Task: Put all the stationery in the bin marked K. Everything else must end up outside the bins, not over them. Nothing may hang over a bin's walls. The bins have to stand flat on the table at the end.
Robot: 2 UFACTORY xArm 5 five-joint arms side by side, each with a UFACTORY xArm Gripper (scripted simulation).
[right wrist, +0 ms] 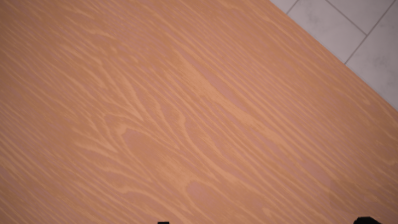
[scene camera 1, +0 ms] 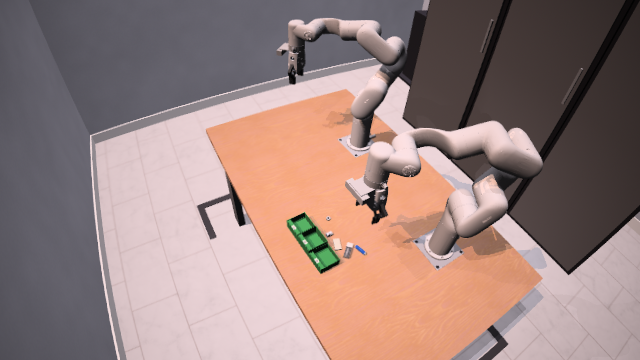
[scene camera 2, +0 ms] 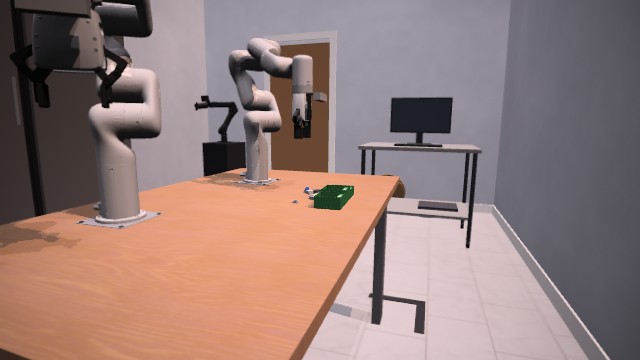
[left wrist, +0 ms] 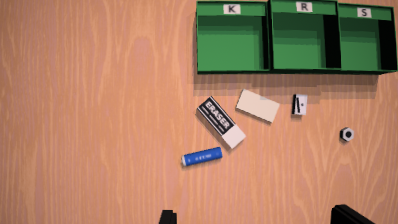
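My left gripper (scene camera 2: 302, 138), visible. My right gripper (scene camera 2: 76, 108), visible. Cream block (left wrist: 249, 102); out of frame in the right wrist view. Black-and-white eraser (left wrist: 210, 109). Three joined green bins (scene camera 1: 301, 225), (scene camera 2: 333, 197), (left wrist: 312, 44); out of frame in the right wrist view.
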